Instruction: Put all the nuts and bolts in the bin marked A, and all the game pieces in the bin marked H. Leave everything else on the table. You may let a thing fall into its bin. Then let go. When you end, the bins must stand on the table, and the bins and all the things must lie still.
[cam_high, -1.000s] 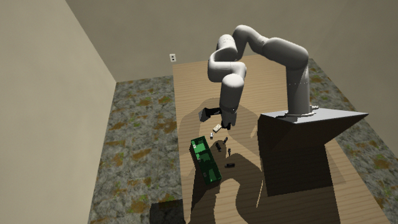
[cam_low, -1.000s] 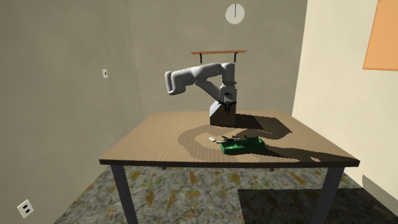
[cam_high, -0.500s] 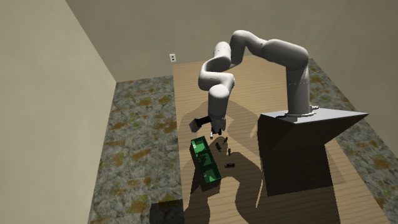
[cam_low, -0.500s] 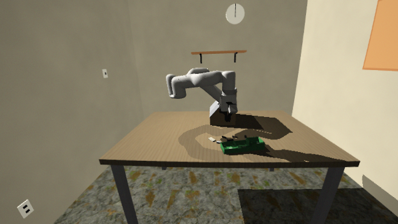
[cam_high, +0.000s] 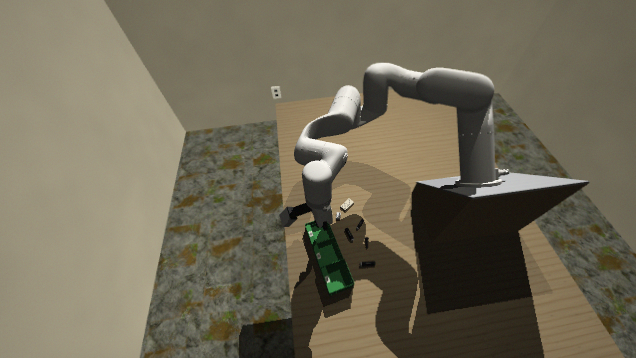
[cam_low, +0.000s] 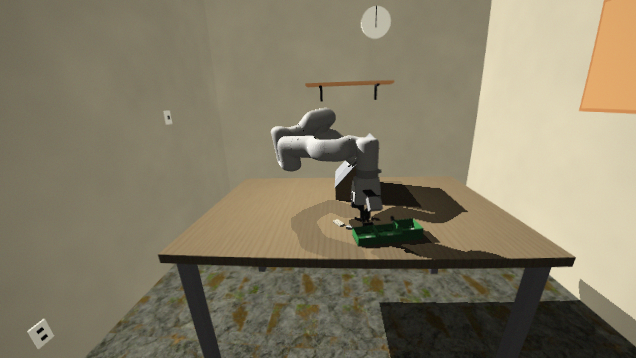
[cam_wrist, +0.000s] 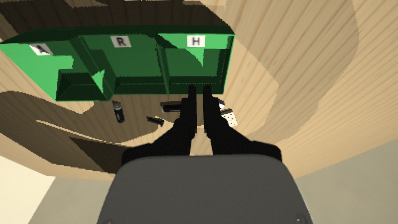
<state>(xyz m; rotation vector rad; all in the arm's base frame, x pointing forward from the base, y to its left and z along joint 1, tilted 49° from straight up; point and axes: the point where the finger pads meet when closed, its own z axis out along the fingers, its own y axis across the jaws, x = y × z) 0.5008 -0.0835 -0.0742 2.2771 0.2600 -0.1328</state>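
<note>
Right now my hand is 1 cm past the green bin, 9 cm to the right of it and 7 cm above it. From my hand the other things lie so: dark bolt 16 cm behind, 6 cm to the left, 9 cm below; then small nut 8 cm behind, 6 cm to the right, 9 cm below; then white game piece 12 cm behind, 10 cm to the right, 9 cm below.
</note>
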